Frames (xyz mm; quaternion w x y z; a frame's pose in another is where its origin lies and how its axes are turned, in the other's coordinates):
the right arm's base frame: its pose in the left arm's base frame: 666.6 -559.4 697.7 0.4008 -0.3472 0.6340 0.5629
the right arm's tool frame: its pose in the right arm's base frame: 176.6 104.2 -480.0 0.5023 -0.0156 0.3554 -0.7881
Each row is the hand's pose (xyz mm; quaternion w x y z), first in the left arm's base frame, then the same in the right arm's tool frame.
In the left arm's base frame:
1: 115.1 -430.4 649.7 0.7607 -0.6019 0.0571 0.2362
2: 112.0 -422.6 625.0 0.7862 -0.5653 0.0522 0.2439
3: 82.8 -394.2 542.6 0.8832 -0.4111 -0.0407 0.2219
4: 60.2 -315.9 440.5 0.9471 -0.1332 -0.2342 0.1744
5: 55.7 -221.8 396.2 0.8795 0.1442 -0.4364 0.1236
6: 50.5 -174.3 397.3 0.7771 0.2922 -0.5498 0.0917
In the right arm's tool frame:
1: -542.7 -321.7 240.7 0.8205 0.3699 -0.4083 0.1522
2: -551.6 -306.4 259.9 0.7969 0.4068 -0.4164 0.1614
3: -599.1 -253.2 317.8 0.6880 0.5736 -0.4302 0.1122
4: -664.7 -215.5 424.3 0.4422 0.7818 -0.4391 -0.0188
5: -714.6 -235.8 513.4 0.1413 0.8759 -0.4254 -0.1783
6: -739.8 -263.8 542.8 0.0469 -0.8694 0.4043 0.2800

